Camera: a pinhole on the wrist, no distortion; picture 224 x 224 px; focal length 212.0 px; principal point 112.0 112.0 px. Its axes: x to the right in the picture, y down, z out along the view. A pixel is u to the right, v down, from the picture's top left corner.
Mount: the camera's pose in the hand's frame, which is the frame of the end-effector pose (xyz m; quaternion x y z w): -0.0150 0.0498 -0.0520 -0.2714 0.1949 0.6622 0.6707
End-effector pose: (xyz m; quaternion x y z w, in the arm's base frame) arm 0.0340 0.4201 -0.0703 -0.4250 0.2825 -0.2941 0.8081
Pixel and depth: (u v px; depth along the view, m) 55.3 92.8 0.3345
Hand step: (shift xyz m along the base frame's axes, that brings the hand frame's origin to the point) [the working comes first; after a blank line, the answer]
In the camera's frame: -0.0895 -0.0303 0.3345

0.2181 0.2423 -0.0287
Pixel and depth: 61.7 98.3 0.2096
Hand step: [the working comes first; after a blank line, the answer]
In the camera's frame: -0.0497 -0.0135 0.2096

0.1181 0.1580 -0.0472
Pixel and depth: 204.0 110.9 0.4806
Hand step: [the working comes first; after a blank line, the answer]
In the camera's frame: 0.2086 -0.0025 0.4806

0.2229 0.3742 -0.3345
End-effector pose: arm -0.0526 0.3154 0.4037 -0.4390 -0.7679 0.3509 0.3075
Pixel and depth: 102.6 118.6 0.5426
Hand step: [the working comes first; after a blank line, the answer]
In the camera's frame: -0.0241 0.0169 0.5426

-0.0931 -0.0439 -0.5279
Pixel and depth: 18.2 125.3 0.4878
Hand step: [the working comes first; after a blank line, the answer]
In the camera's frame: -0.2158 0.0306 0.4878

-0.2289 -0.1474 -0.4239
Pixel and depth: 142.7 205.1 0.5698
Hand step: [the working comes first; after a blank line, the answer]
In the camera's frame: 0.0825 0.2502 0.5698

0.1024 -0.1946 -0.6028
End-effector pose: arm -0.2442 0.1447 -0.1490 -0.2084 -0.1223 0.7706 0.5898
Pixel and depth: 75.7 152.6 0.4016
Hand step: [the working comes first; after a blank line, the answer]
In the camera's frame: -0.0688 0.0769 0.4016

-0.3172 -0.1787 0.1778
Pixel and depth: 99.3 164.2 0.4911
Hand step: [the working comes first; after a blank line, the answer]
In the camera's frame: -0.0294 0.1209 0.4911

-0.3983 -0.2485 0.1854
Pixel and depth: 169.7 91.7 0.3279
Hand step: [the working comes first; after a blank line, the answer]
In the camera's frame: 0.0892 -0.0314 0.3279

-0.3459 -0.0916 -0.0058
